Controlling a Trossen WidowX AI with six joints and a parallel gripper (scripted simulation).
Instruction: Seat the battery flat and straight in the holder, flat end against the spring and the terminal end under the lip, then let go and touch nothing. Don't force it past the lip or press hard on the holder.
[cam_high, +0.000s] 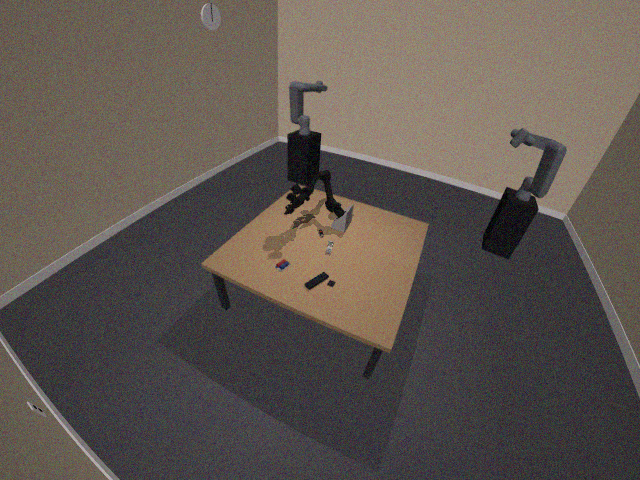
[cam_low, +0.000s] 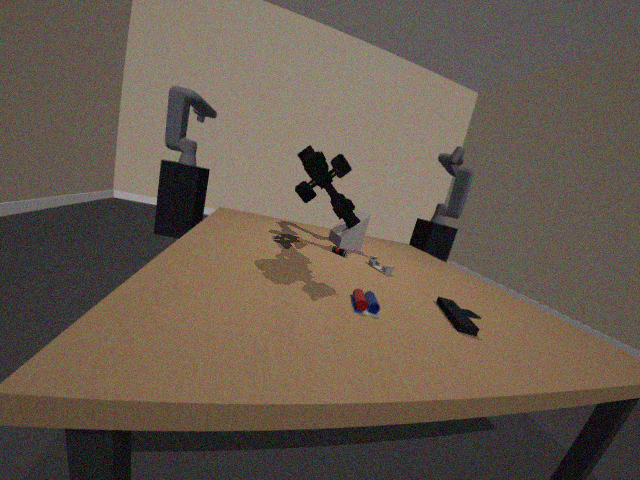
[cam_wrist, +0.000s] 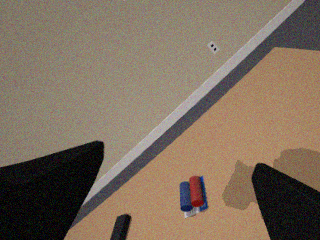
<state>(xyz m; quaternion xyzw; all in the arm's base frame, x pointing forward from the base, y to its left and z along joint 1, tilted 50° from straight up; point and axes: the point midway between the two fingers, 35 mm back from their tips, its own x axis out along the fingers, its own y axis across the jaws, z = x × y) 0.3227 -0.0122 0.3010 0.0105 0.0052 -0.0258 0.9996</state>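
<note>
Right now the battery is 210 mm behind my gripper tip, 160 mm to the left of it and 240 mm below it.
</note>
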